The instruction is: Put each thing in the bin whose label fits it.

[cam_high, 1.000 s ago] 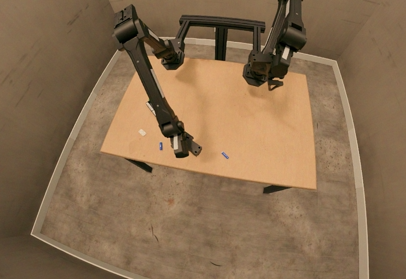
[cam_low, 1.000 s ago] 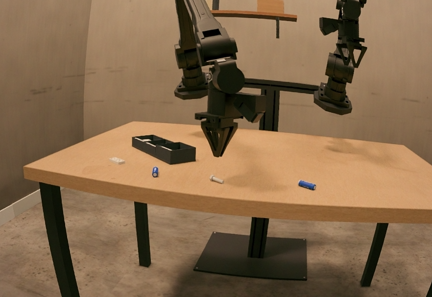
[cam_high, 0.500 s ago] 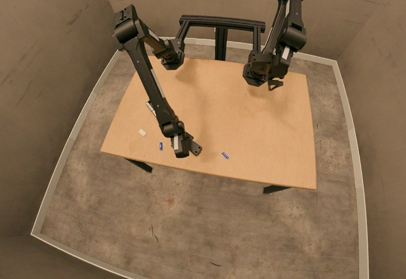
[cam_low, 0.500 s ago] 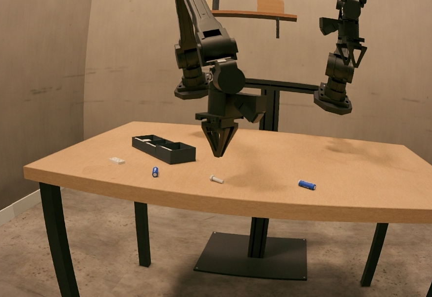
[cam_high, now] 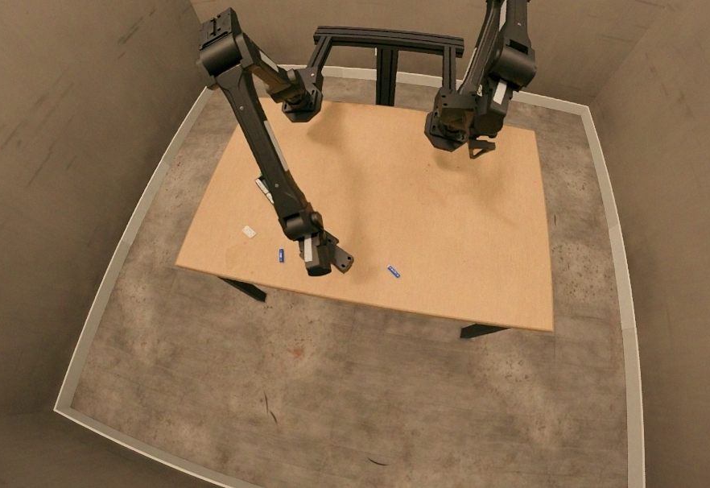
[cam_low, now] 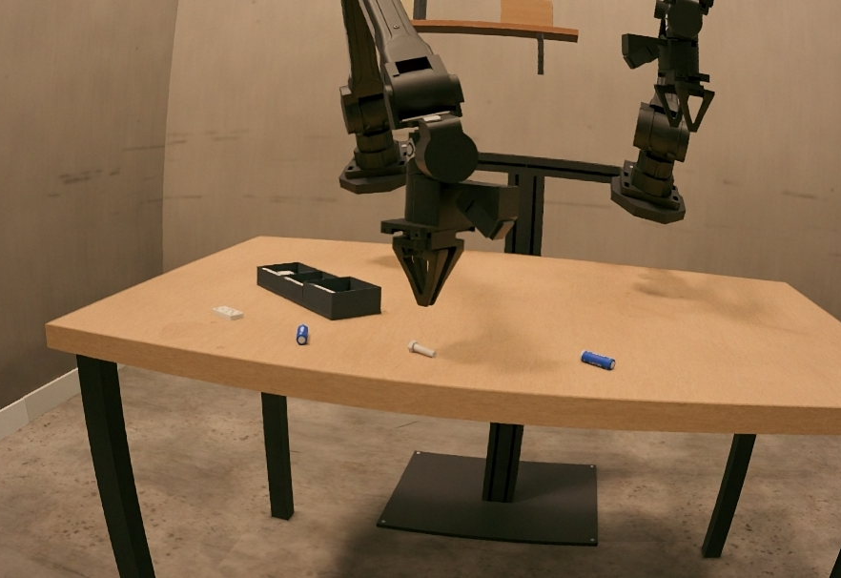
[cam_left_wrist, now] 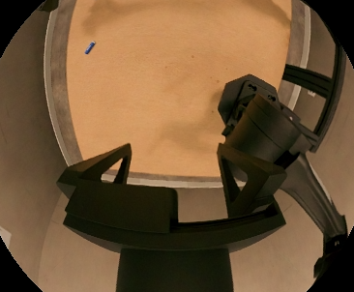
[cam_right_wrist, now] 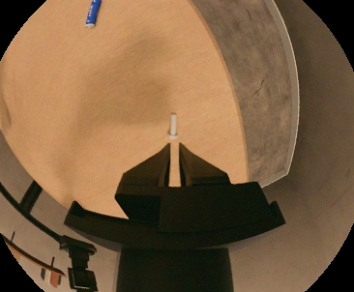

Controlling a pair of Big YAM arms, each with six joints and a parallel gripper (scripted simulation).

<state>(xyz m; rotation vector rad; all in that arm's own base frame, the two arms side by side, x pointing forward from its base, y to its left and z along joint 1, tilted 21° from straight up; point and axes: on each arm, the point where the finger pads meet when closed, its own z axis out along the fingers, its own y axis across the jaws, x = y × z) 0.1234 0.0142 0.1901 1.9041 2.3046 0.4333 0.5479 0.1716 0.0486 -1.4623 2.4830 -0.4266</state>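
Right now the white bolt is 10 mm behind my right hand, 10 mm to the right of it and 60 mm below it. From my right hand the other things lie so: eraser 250 mm behind, 310 mm to the right, 60 mm below; then black bin tray 200 mm behind, 240 mm to the right, 50 mm below; then flat white block 40 mm behind, 310 mm to the right, 60 mm below.
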